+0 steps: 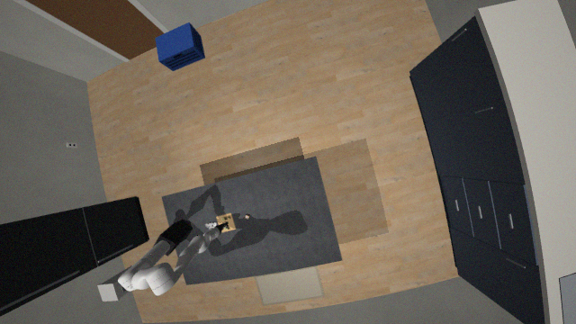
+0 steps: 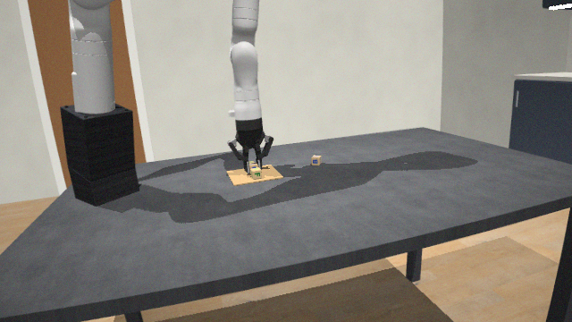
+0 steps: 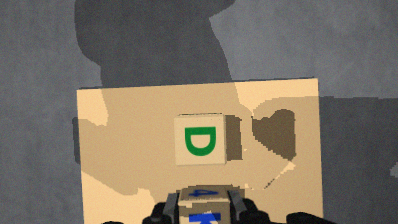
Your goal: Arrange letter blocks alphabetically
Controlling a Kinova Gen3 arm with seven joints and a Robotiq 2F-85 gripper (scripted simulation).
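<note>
My gripper is now 3 cm above the mat. From my hand the other things lie so: green-marked block: 4 cm to the left, 1 cm below.
</note>
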